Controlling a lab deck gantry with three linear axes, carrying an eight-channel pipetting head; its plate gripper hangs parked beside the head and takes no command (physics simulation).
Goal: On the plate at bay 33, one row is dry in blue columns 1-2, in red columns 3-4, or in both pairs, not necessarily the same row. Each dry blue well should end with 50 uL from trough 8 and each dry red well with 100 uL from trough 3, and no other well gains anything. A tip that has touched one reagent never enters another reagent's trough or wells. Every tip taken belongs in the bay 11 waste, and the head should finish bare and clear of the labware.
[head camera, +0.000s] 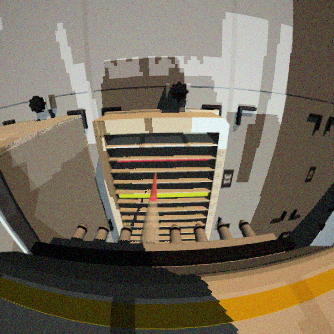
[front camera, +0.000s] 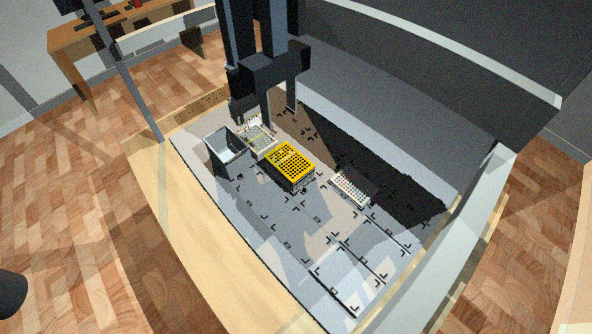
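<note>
The pipetting head (front camera: pixel 245 110) is over the trough rack (front camera: pixel 270 151) (head camera: pixel 125 125). In the head view one channel carries a long tip (head camera: pixel 151 220) with red at its lower end; the other channels show bare stubs. A red trough (head camera: pixel 192 160) and a yellow trough (head camera: pixel 185 194) show as lines across the rack. The tip's end shows between them; its height and which trough lies under it I cannot tell. The well plate (front camera: pixel 352 189) is at right, its wells too small to read. My plate gripper (front camera: pixel 281 118) hangs parked beside the head, its fingers apart and empty.
The open grey waste box (front camera: pixel 225 145) stands left of the trough rack, and its side shows at the left of the head view. The yellow tip rack (front camera: pixel 290 161) stands between the trough rack and the well plate.
</note>
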